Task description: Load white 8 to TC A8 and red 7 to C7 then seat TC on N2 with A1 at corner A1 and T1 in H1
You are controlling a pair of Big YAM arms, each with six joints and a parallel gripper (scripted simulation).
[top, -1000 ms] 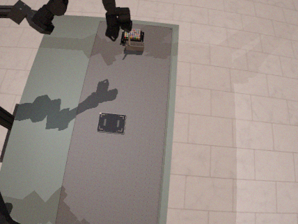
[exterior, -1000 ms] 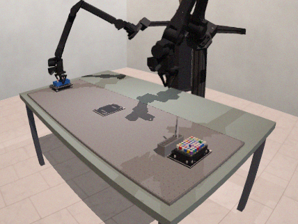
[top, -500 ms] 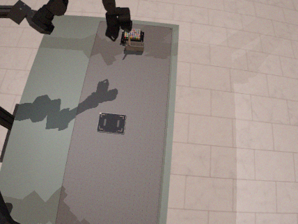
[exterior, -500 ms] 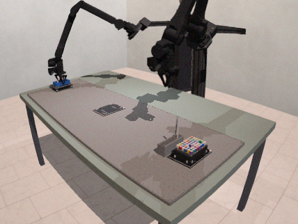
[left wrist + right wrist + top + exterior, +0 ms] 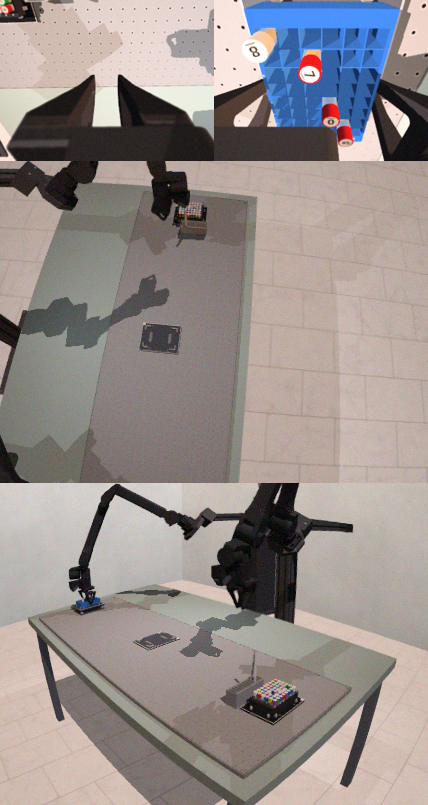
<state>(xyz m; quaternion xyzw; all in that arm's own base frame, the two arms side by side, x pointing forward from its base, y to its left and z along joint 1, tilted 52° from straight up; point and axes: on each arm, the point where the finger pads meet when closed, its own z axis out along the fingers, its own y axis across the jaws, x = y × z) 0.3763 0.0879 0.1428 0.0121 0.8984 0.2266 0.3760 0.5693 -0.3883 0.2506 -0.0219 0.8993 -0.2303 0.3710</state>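
Now: right hand right at the tube carrier. Round my right hand: holder (13 cm behind, 123 cm to the left, 4 cm below); raised nest (2 cm below).
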